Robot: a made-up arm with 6 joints. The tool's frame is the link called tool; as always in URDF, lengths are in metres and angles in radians. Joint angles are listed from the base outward.
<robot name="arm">
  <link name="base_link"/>
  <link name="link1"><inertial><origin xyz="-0.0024 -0.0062 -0.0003"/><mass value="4.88"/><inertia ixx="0.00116" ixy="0" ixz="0" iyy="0.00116" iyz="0" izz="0.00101"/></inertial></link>
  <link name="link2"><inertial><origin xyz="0.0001 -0.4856 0.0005"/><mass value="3.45"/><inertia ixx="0.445" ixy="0" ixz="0" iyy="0.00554" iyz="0" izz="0.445"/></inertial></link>
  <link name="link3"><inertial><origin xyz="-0.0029 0.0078 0.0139"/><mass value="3.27"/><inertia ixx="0.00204" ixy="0" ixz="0" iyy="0.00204" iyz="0" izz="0.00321"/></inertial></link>
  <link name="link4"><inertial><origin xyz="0.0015 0.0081 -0.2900"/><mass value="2.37"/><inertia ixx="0.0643" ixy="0" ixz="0" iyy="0.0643" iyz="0" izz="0.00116"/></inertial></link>
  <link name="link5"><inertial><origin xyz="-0.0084 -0.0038 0.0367"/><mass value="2.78"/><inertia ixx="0.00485" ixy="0" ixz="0" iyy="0.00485" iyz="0" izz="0.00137"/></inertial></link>
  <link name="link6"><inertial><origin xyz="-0.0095 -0.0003 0.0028"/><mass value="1.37"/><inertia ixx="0.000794" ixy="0" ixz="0" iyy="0.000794" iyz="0" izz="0.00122"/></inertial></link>
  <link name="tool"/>
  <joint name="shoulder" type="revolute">
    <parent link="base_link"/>
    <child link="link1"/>
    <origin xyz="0 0 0.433" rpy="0 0 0"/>
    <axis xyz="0 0 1"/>
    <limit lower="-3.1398" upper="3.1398"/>
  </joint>
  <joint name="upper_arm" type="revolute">
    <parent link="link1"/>
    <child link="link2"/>
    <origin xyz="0 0 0" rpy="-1.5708 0 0"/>
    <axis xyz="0 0 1"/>
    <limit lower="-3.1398" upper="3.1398"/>
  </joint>
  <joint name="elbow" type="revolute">
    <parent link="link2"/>
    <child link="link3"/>
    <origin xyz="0 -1.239 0" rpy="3.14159 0 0"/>
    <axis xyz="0 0 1"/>
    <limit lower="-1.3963" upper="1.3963"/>
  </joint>
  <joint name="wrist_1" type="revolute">
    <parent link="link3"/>
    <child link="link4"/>
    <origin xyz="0 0 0" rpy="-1.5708 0 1.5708"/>
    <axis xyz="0 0 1"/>
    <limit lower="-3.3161" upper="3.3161"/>
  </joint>
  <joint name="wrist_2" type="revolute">
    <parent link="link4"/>
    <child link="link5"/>
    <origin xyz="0 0 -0.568" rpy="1.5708 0 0"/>
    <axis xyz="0 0 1"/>
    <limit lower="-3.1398" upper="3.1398"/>
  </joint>
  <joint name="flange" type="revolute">
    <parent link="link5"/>
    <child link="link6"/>
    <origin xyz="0 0 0.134" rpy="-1.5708 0 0"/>
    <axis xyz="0 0 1"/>
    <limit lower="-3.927" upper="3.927"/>
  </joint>
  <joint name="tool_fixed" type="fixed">
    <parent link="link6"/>
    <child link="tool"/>
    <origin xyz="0 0 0" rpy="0 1.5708 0"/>
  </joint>
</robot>
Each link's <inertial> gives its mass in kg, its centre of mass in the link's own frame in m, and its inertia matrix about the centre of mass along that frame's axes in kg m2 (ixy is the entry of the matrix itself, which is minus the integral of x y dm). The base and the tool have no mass. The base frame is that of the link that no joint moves.
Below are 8 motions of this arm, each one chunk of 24 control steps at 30 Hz.
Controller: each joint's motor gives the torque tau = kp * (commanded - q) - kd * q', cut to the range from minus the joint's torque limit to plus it. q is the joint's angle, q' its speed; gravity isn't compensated. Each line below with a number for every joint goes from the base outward.
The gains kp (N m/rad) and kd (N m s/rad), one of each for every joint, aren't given. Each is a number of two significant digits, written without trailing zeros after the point. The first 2 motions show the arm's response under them.
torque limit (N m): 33 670 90 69 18 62
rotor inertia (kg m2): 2 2 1.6 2 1.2 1.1
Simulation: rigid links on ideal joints. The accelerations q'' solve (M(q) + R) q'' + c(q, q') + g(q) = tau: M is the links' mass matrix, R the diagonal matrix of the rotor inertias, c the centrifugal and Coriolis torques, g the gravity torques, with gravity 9.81 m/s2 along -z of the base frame. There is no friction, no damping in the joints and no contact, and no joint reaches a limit. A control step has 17 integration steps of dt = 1/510 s. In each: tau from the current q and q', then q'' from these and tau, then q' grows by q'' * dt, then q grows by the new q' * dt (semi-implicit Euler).
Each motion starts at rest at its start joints. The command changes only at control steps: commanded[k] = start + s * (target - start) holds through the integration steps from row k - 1 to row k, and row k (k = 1, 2, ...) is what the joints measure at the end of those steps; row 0 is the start. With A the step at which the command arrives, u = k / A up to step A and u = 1 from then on. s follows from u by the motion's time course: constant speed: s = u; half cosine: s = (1 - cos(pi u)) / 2; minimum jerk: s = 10 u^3 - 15 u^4 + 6 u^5; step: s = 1 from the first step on.
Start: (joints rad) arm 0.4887 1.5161 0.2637 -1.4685 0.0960 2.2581
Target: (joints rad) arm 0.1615 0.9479 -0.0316 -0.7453 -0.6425 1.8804
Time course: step
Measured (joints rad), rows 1 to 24:
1: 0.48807 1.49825 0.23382 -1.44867 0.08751 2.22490
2: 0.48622 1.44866 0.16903 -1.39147 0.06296 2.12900
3: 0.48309 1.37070 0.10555 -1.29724 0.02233 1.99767
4: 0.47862 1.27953 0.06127 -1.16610 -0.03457 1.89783
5: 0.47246 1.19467 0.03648 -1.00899 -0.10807 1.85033
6: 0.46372 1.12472 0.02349 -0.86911 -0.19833 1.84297
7: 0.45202 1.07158 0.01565 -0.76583 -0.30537 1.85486
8: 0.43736 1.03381 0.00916 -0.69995 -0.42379 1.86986
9: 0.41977 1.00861 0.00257 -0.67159 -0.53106 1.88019
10: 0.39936 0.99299 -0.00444 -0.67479 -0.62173 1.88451
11: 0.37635 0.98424 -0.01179 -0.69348 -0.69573 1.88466
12: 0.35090 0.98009 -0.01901 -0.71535 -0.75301 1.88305
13: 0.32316 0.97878 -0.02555 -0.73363 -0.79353 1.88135
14: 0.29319 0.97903 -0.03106 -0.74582 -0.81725 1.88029
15: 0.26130 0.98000 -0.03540 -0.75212 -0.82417 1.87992
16: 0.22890 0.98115 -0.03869 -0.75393 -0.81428 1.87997
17: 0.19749 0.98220 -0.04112 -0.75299 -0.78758 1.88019
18: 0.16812 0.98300 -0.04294 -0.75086 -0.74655 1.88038
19: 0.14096 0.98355 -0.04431 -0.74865 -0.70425 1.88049
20: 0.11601 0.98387 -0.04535 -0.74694 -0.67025 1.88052
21: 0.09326 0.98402 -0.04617 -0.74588 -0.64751 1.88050
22: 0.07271 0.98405 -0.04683 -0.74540 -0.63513 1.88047
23: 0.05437 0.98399 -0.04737 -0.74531 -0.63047 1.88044
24: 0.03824 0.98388 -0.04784 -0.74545 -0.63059 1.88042
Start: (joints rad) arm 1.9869 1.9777 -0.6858 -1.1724 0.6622 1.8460
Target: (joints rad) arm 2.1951 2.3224 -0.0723 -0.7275 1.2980 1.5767
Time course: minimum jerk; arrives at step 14
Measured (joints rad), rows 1 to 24:
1: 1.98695 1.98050 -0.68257 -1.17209 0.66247 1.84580
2: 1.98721 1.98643 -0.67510 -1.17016 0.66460 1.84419
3: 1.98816 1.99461 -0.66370 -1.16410 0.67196 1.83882
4: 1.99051 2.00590 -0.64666 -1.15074 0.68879 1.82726
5: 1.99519 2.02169 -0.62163 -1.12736 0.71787 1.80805
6: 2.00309 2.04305 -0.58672 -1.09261 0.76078 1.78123
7: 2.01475 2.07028 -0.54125 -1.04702 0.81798 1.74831
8: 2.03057 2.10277 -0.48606 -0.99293 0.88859 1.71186
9: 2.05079 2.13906 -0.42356 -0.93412 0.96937 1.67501
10: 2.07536 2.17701 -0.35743 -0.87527 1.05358 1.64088
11: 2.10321 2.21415 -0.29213 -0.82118 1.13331 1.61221
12: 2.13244 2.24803 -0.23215 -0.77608 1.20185 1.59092
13: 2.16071 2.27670 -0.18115 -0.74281 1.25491 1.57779
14: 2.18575 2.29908 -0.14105 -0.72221 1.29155 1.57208
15: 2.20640 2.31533 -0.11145 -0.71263 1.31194 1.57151
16: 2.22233 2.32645 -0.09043 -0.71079 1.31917 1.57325
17: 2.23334 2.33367 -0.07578 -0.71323 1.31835 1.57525
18: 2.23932 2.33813 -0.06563 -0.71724 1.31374 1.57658
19: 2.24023 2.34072 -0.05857 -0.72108 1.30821 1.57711
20: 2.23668 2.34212 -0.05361 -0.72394 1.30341 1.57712
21: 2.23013 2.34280 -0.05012 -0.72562 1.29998 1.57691
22: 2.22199 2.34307 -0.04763 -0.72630 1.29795 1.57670
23: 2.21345 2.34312 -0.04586 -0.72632 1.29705 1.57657
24: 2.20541 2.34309 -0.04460 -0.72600 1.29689 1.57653
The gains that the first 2 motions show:
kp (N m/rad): 710 3600 750 620 320 610
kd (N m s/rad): 65 430 100 43 25 29
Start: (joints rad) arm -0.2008 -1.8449 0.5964 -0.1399 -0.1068 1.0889
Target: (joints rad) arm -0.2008 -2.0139 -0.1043 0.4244 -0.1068 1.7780
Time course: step
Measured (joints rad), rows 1 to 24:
1: -0.20104 -1.86444 0.56076 -0.11997 -0.10645 1.12198
2: -0.20157 -1.90387 0.47832 -0.06095 -0.10604 1.21765
3: -0.20214 -1.94641 0.37032 0.03841 -0.10596 1.37598
4: -0.20227 -1.98190 0.26579 0.17060 -0.10626 1.57923
5: -0.20188 -2.00793 0.18047 0.29635 -0.10677 1.74442
6: -0.20131 -2.02578 0.11456 0.38918 -0.10727 1.84721
7: -0.20089 -2.03732 0.06440 0.44479 -0.10762 1.88754
8: -0.20072 -2.04432 0.02633 0.46742 -0.10779 1.86919
9: -0.20074 -2.04821 -0.00270 0.46835 -0.10783 1.82580
10: -0.20080 -2.05011 -0.02488 0.45847 -0.10777 1.78931
11: -0.20083 -2.05084 -0.04179 0.44570 -0.10767 1.77003
12: -0.20080 -2.05094 -0.05458 0.43459 -0.10757 1.76536
13: -0.20071 -2.05078 -0.06412 0.42698 -0.10748 1.76846
14: -0.20059 -2.05056 -0.07112 0.42292 -0.10741 1.77350
15: -0.20045 -2.05038 -0.07617 0.42158 -0.10736 1.77733
16: -0.20032 -2.05027 -0.07974 0.42191 -0.10734 1.77916
17: -0.20020 -2.05024 -0.08223 0.42300 -0.10733 1.77946
18: -0.20013 -2.05026 -0.08394 0.42420 -0.10733 1.77902
19: -0.20008 -2.05032 -0.08509 0.42518 -0.10733 1.77845
20: -0.20007 -2.05040 -0.08588 0.42583 -0.10734 1.77806
21: -0.20009 -2.05047 -0.08641 0.42617 -0.10734 1.77789
22: -0.20014 -2.05054 -0.08676 0.42628 -0.10734 1.77788
23: -0.20022 -2.05060 -0.08701 0.42626 -0.10735 1.77794
24: -0.20030 -2.05065 -0.08718 0.42618 -0.10735 1.77801

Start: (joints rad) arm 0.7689 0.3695 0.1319 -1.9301 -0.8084 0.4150
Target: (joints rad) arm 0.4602 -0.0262 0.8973 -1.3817 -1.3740 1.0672
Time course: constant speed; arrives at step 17
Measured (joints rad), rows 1 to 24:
1: 0.76819 0.36938 0.13267 -1.92535 -0.81251 0.42420
2: 0.76556 0.36743 0.13785 -1.91147 -0.82477 0.44872
3: 0.76012 0.36178 0.15031 -1.88873 -0.84544 0.48495
4: 0.75130 0.35192 0.17026 -1.85944 -0.87291 0.52679
5: 0.73888 0.33816 0.19686 -1.82634 -0.90495 0.56953
6: 0.72293 0.32117 0.22889 -1.79165 -0.93952 0.61090
7: 0.70384 0.30170 0.26512 -1.75681 -0.97508 0.65051
8: 0.68219 0.28043 0.30445 -1.72253 -1.01066 0.68891
9: 0.65877 0.25791 0.34596 -1.68897 -1.04578 0.72679
10: 0.63440 0.23455 0.38896 -1.65605 -1.08030 0.76465
11: 0.60991 0.21065 0.43295 -1.62356 -1.11429 0.80269
12: 0.58605 0.18641 0.47756 -1.59131 -1.14787 0.84093
13: 0.56336 0.16196 0.52260 -1.55916 -1.18121 0.87928
14: 0.54217 0.13738 0.56791 -1.52705 -1.21441 0.91769
15: 0.52254 0.11274 0.61344 -1.49496 -1.24756 0.95608
16: 0.50431 0.08807 0.65914 -1.46289 -1.28072 0.99445
17: 0.48713 0.06338 0.70499 -1.43084 -1.31389 1.03280
18: 0.47214 0.03989 0.74756 -1.40321 -1.34300 1.06198
19: 0.46119 0.01930 0.78365 -1.38425 -1.36400 1.07587
20: 0.45478 0.00247 0.81255 -1.37407 -1.37658 1.07805
21: 0.45224 -0.01040 0.83465 -1.37068 -1.38235 1.07459
22: 0.45231 -0.01953 0.85078 -1.37151 -1.38352 1.07021
23: 0.45372 -0.02544 0.86193 -1.37429 -1.38218 1.06718
24: 0.45554 -0.02876 0.86913 -1.37742 -1.37986 1.06590

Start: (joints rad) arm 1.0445 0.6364 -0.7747 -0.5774 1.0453 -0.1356
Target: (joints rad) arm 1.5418 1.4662 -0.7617 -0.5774 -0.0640 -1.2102
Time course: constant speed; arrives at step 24
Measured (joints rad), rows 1 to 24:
1: 1.04536 0.64272 -0.77662 -0.57749 1.03956 -0.14627
2: 1.04845 0.65777 -0.77932 -0.57769 1.02264 -0.17473
3: 1.05459 0.67937 -0.78109 -0.57787 0.99405 -0.21686
4: 1.06406 0.70564 -0.78152 -0.57792 0.95585 -0.26559
5: 1.07677 0.73514 -0.78071 -0.57783 0.91122 -0.31543
6: 1.09245 0.76683 -0.77900 -0.57762 0.86312 -0.36373
7: 1.11073 0.79994 -0.77671 -0.57735 0.81373 -0.41001
8: 1.13115 0.83395 -0.77409 -0.57706 0.76439 -0.45488
9: 1.15322 0.86851 -0.77134 -0.57681 0.71575 -0.49914
10: 1.17646 0.90340 -0.76858 -0.57661 0.66798 -0.54337
11: 1.20048 0.93845 -0.76590 -0.57646 0.62097 -0.58780
12: 1.22492 0.97357 -0.76333 -0.57636 0.57451 -0.63245
13: 1.24951 1.00871 -0.76089 -0.57630 0.52838 -0.67725
14: 1.27402 1.04383 -0.75859 -0.57625 0.48239 -0.72210
15: 1.29830 1.07891 -0.75641 -0.57621 0.43643 -0.76695
16: 1.32222 1.11394 -0.75433 -0.57617 0.39043 -0.81177
17: 1.34572 1.14893 -0.75236 -0.57612 0.34436 -0.85656
18: 1.36877 1.18386 -0.75046 -0.57606 0.29823 -0.90135
19: 1.39135 1.21876 -0.74863 -0.57600 0.25204 -0.94613
20: 1.41348 1.25360 -0.74686 -0.57593 0.20582 -0.99091
21: 1.43521 1.28841 -0.74513 -0.57585 0.15958 -1.03569
22: 1.45659 1.32317 -0.74343 -0.57577 0.11332 -1.08048
23: 1.47768 1.35790 -0.74177 -0.57569 0.06707 -1.12526
24: 1.49853 1.39259 -0.74013 -0.57560 0.02081 -1.17005

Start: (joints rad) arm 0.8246 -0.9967 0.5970 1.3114 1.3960 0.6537
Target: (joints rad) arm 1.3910 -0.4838 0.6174 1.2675 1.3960 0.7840
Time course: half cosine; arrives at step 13
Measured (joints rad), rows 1 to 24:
1: 0.82484 -0.99863 0.59578 1.31130 1.39600 0.65416
2: 0.82612 -1.00072 0.59664 1.31095 1.39602 0.65629
3: 0.82943 -0.99883 0.60146 1.31018 1.39610 0.66130
4: 0.83525 -0.98998 0.60951 1.30867 1.39622 0.66974
5: 0.84368 -0.97230 0.61928 1.30619 1.39636 0.68144
6: 0.85496 -0.94500 0.62924 1.30271 1.39648 0.69567
7: 0.86949 -0.90835 0.63805 1.29833 1.39658 0.71144
8: 0.88796 -0.86360 0.64463 1.29329 1.39663 0.72769
9: 0.91133 -0.81284 0.64823 1.28792 1.39664 0.74339
10: 0.94092 -0.75873 0.64839 1.28254 1.39659 0.75761
11: 0.97845 -0.70437 0.64498 1.27747 1.39648 0.76954
12: 1.02595 -0.65303 0.63819 1.27302 1.39632 0.77850
13: 1.08545 -0.60790 0.62854 1.26944 1.39612 0.78400
14: 1.15850 -0.57130 0.61741 1.26688 1.39590 0.78618
15: 1.24059 -0.54382 0.60690 1.26504 1.39564 0.78614
16: 1.32254 -0.52447 0.59857 1.26369 1.39538 0.78522
17: 1.40146 -0.51172 0.59301 1.26300 1.39519 0.78431
18: 1.47542 -0.50397 0.59013 1.26295 1.39512 0.78379
19: 1.54303 -0.49977 0.58943 1.26335 1.39514 0.78365
20: 1.60339 -0.49791 0.59026 1.26396 1.39524 0.78373
21: 1.65600 -0.49746 0.59199 1.26460 1.39536 0.78388
22: 1.70063 -0.49774 0.59411 1.26514 1.39548 0.78401
23: 1.73721 -0.49829 0.59624 1.26551 1.39557 0.78408
24: 1.76575 -0.49885 0.59812 1.26573 1.39564 0.78411

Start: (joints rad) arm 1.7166 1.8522 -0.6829 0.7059 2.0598 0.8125
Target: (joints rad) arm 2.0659 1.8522 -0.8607 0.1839 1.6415 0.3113
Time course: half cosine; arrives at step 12
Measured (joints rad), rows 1 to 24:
1: 1.71682 1.85514 -0.68043 0.70484 2.05894 0.81046
2: 1.71798 1.86072 -0.67645 0.69925 2.05465 0.80109
3: 1.72126 1.86644 -0.67416 0.68447 2.04362 0.77901
4: 1.72747 1.87131 -0.67531 0.65710 2.02334 0.74187
5: 1.73689 1.87503 -0.68061 0.61601 1.99289 0.69076
6: 1.74953 1.87768 -0.69003 0.56240 1.95274 0.62923
7: 1.76534 1.87945 -0.70304 0.49937 1.90478 0.56216
8: 1.78429 1.88054 -0.71878 0.43134 1.85214 0.49477
9: 1.80635 1.88111 -0.73614 0.36335 1.79854 0.43205
10: 1.83149 1.88129 -0.75388 0.30046 1.74789 0.37837
11: 1.85971 1.88118 -0.77073 0.24734 1.70390 0.33737
12: 1.89099 1.88084 -0.78548 0.20784 1.66977 0.31177
13: 1.92537 1.88036 -0.79730 0.18354 1.64709 0.30120
14: 1.96220 1.87984 -0.80609 0.17250 1.63485 0.30090
15: 1.99913 1.87936 -0.81222 0.17063 1.63036 0.30489
16: 2.03392 1.87902 -0.81630 0.17376 1.63066 0.30904
17: 2.06559 1.87886 -0.81893 0.17862 1.63327 0.31161
18: 2.09413 1.87885 -0.82061 0.18318 1.63647 0.31252
19: 2.11954 1.87895 -0.82168 0.18652 1.63930 0.31239
20: 2.14182 1.87912 -0.82237 0.18848 1.64135 0.31190
21: 2.16097 1.87932 -0.82286 0.18931 1.64258 0.31145
22: 2.17699 1.87952 -0.82322 0.18938 1.64314 0.31120
23: 2.18987 1.87971 -0.82351 0.18907 1.64326 0.31112
24: 2.19960 1.87987 -0.82374 0.18865 1.64313 0.31115

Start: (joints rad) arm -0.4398 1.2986 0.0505 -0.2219 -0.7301 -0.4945
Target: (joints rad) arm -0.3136 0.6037 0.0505 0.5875 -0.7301 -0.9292
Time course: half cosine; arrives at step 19
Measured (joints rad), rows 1 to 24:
1: -0.43977 1.30143 0.05037 -0.22112 -0.73005 -0.49521
2: -0.43964 1.30597 0.04880 -0.21742 -0.72986 -0.49851
3: -0.43928 1.30794 0.04559 -0.20801 -0.72952 -0.50637
4: -0.43856 1.30447 0.04138 -0.19044 -0.72909 -0.51992
5: -0.43729 1.29383 0.03697 -0.16325 -0.72867 -0.53931
6: -0.43530 1.27521 0.03303 -0.12605 -0.72831 -0.56396
7: -0.43241 1.24854 0.03001 -0.07941 -0.72806 -0.59299
8: -0.42847 1.21430 0.02812 -0.02459 -0.72793 -0.62536
9: -0.42333 1.17336 0.02738 0.03666 -0.72792 -0.66007
10: -0.41689 1.12689 0.02768 0.10238 -0.72799 -0.69612
11: -0.40905 1.07621 0.02881 0.17050 -0.72813 -0.73254
12: -0.39979 1.02280 0.03052 0.23896 -0.72832 -0.76836
13: -0.38913 0.96816 0.03257 0.30578 -0.72854 -0.80263
14: -0.37718 0.91383 0.03471 0.36908 -0.72877 -0.83443
15: -0.36414 0.86132 0.03676 0.42714 -0.72900 -0.86289
16: -0.35034 0.81208 0.03855 0.47838 -0.72923 -0.88724
17: -0.33624 0.76747 0.04000 0.52145 -0.72945 -0.90681
18: -0.32245 0.72873 0.04104 0.55521 -0.72967 -0.92106
19: -0.30964 0.69695 0.04168 0.57876 -0.72987 -0.92961
20: -0.29851 0.67261 0.04177 0.59224 -0.73004 -0.93292
21: -0.28961 0.65522 0.04103 0.59756 -0.73016 -0.93281
22: -0.28328 0.64360 0.03936 0.59754 -0.73019 -0.93135
23: -0.27962 0.63642 0.03695 0.59485 -0.73014 -0.92993
24: -0.27848 0.63241 0.03409 0.59139 -0.73003 -0.92908

